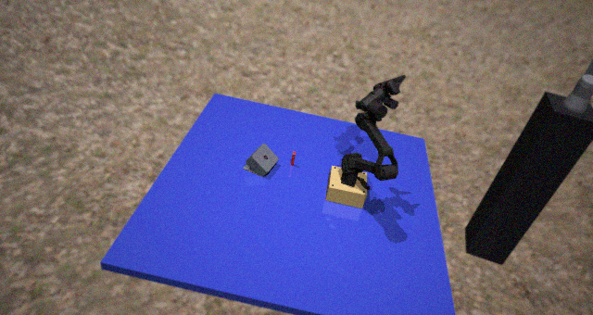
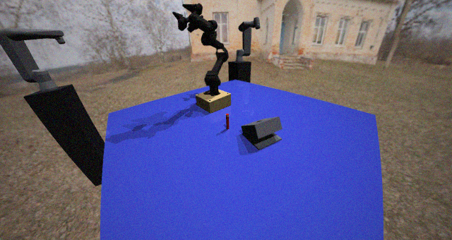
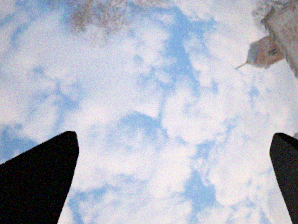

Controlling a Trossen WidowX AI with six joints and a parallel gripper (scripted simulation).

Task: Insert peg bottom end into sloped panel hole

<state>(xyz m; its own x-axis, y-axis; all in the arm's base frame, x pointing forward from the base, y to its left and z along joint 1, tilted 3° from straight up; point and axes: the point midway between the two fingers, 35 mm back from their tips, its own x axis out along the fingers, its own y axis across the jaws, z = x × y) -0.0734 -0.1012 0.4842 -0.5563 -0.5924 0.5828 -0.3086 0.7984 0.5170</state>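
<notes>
The red peg is 52 cm below my gripper tip, 37 cm ahead of it and 6 cm to the left of it. Round my gripper tip: grey foot plate 58 cm below, 52 cm ahead, 15 cm to the left; grey sloped panel 54 cm below, 50 cm ahead, 15 cm to the left.
</notes>
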